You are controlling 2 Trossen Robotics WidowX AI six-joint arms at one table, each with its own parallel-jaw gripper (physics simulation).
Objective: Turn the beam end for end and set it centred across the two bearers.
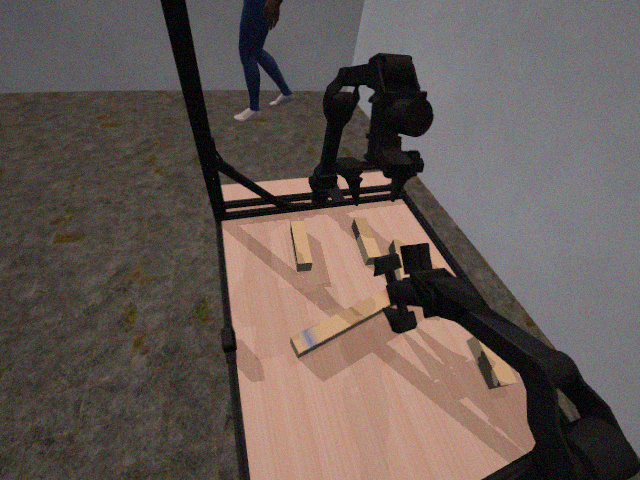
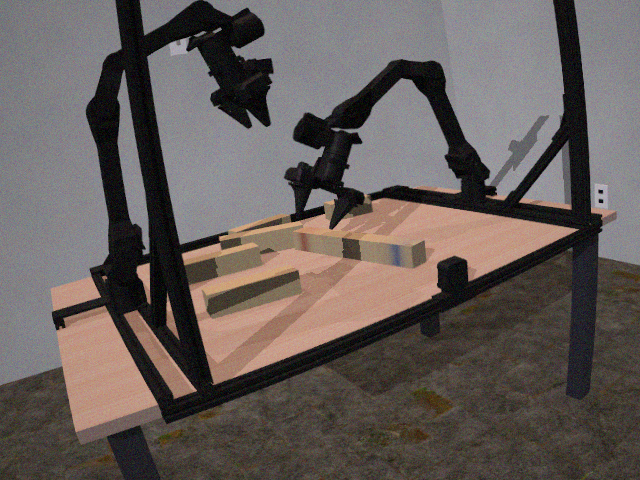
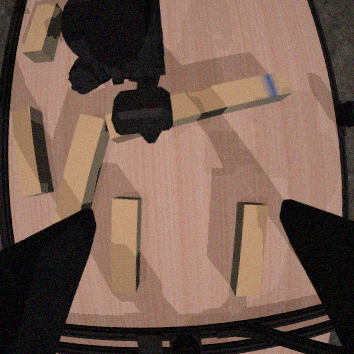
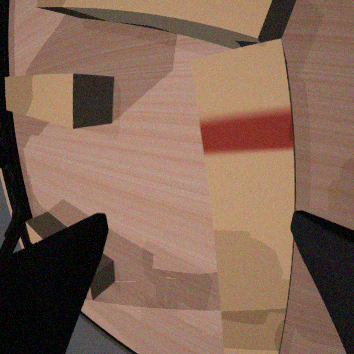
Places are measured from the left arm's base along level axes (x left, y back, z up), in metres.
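Where they show: left gripper, between the fingertips: (image 1: 374, 203) (image 2: 259, 126) (image 3: 188, 214); right gripper, between the fingertips: (image 1: 379, 291) (image 2: 314, 223) (image 4: 201, 222); left arm's base, origin of its link: (image 1: 318, 198) (image 2: 128, 306) (image 3: 185, 345) (image 4: 2, 152); right arm's base, origin of its link: (image 2: 474, 200).
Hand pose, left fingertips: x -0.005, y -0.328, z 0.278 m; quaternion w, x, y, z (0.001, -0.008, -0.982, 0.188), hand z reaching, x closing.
Note:
Things, the pixels of their centre, and the offset from my left fingertips.
- long wooden beam, middle of its body: (image 4: 257, 304) (image 3: 201, 104) (image 2: 353, 245) (image 1: 351, 318) dx -0.050, dy -0.149, dz -0.276 m
- similar block, middle of its body: (image 3: 82, 172) (image 2: 262, 240) (image 1: 402, 268) dx +0.173, dy -0.038, dz -0.272 m
- third block, middle of its body: (image 3: 44, 32) (image 2: 348, 207) (image 1: 490, 360) dx +0.273, dy -0.353, dz -0.274 m
The long wooden beam (image 1: 336, 328) (image 2: 377, 248) (image 3: 240, 92) (image 4: 250, 190) lies flat and slanting on the table, with a blue band near one end and a red band near the other. Two shorter bars, apparently the bearers, lie roughly parallel: one bearer (image 1: 301, 246) (image 2: 253, 289) (image 3: 251, 250) and the other bearer (image 1: 365, 240) (image 2: 232, 263) (image 3: 125, 225). The beam is apart from both. My right gripper (image 1: 393, 291) (image 2: 315, 222) (image 4: 201, 222) is open and empty above the beam near its red-banded end. My left gripper (image 1: 375, 202) (image 2: 258, 125) (image 3: 188, 214) is open and empty, high up beyond the bearers.
A similar block (image 2: 268, 237) (image 3: 82, 160) lies very close to the beam's red-banded end. Another block (image 3: 22, 155) lies beside it, and a third block (image 1: 498, 366) (image 2: 330, 209) (image 3: 42, 30) near the table edge. A black frame post (image 1: 188, 87) (image 2: 155, 180) rises at a table corner.

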